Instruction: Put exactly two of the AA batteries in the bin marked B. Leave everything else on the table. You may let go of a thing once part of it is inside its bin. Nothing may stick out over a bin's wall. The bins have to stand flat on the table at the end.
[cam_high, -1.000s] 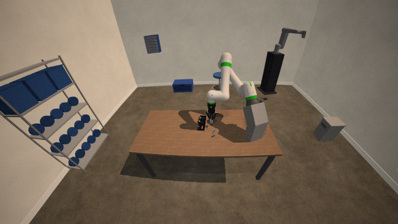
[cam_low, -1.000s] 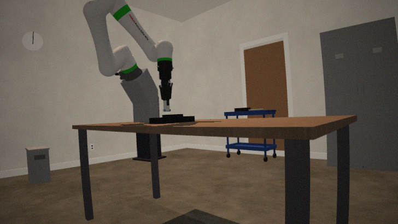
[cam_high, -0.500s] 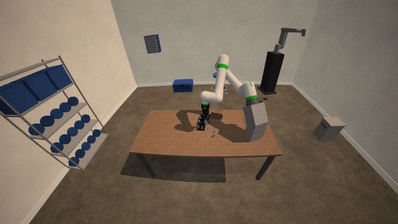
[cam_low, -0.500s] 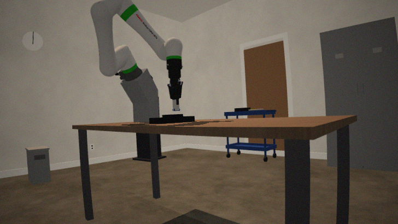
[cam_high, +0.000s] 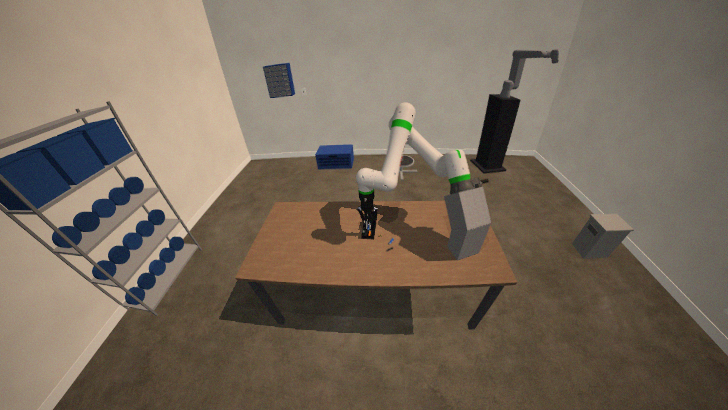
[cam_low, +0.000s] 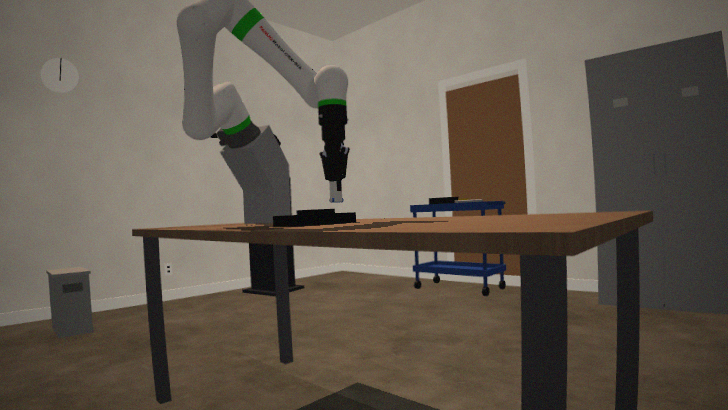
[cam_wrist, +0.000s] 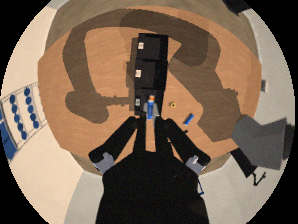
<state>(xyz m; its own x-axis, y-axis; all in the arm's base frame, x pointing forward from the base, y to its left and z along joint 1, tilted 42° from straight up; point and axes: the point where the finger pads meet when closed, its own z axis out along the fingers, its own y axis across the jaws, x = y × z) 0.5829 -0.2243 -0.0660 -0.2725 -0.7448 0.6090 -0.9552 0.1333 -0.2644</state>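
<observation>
Right now the orange battery is 9 cm below my hand. Round my hand: small dark piece (16 cm to the left, 11 cm behind, 10 cm below); blue AA battery (13 cm behind, 10 cm to the left, 9 cm below).
</observation>
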